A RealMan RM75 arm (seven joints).
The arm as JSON. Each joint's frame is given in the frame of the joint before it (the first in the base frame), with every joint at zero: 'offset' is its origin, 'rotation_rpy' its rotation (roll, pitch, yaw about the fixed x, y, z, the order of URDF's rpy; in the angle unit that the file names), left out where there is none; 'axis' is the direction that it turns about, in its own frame. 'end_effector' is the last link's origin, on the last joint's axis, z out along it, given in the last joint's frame.
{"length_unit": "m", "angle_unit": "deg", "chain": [
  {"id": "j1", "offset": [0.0, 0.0, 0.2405], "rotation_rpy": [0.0, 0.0, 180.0], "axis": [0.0, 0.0, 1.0]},
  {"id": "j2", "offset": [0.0, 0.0, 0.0], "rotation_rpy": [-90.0, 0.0, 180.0], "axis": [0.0, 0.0, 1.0]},
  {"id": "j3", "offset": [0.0, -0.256, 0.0], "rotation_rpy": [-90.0, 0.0, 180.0], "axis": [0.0, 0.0, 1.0]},
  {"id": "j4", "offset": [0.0, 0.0, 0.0], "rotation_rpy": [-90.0, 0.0, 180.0], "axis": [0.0, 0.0, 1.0]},
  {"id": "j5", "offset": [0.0, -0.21, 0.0], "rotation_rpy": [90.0, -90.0, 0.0], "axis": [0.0, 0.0, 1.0]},
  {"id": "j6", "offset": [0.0, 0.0, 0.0], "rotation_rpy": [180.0, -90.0, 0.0], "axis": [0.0, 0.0, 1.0]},
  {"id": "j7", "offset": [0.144, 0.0, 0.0], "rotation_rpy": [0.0, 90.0, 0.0], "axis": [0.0, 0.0, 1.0]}
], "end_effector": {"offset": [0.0, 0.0, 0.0], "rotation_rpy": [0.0, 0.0, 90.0]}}
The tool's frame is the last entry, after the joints.
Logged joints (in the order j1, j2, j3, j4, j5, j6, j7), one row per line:
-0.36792 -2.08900 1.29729 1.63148 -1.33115 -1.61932 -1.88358
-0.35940 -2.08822 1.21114 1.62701 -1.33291 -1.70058 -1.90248
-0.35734 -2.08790 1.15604 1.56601 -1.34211 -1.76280 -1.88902
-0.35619 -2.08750 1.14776 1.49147 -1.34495 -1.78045 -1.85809
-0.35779 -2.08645 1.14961 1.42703 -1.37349 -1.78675 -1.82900
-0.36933 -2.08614 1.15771 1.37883 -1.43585 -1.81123 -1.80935
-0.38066 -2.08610 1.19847 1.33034 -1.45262 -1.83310 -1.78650
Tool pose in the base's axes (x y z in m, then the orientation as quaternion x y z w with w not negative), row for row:
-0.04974 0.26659 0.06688 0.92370 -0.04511 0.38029 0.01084
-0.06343 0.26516 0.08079 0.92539 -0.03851 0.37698 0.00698
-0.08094 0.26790 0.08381 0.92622 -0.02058 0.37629 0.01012
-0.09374 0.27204 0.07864 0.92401 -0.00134 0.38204 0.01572
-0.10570 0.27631 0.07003 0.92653 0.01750 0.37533 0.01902
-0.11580 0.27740 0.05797 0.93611 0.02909 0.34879 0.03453
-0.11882 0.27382 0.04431 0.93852 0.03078 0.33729 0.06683
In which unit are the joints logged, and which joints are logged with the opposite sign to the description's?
The joints are logged in radians. Opposite sign: j5, j6.
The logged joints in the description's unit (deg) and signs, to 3 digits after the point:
-21.080 -119.691 74.329 93.477 76.269 92.780 -107.921
-20.592 -119.646 69.393 93.221 76.370 97.436 -109.004
-20.474 -119.628 66.236 89.726 76.897 101.001 -108.233
-20.408 -119.605 65.762 85.455 77.060 102.012 -106.461
-20.500 -119.545 65.868 81.763 78.695 102.373 -104.794
-21.161 -119.527 66.332 79.001 82.268 103.776 -103.668
-21.810 -119.525 68.667 76.223 83.229 105.029 -102.359

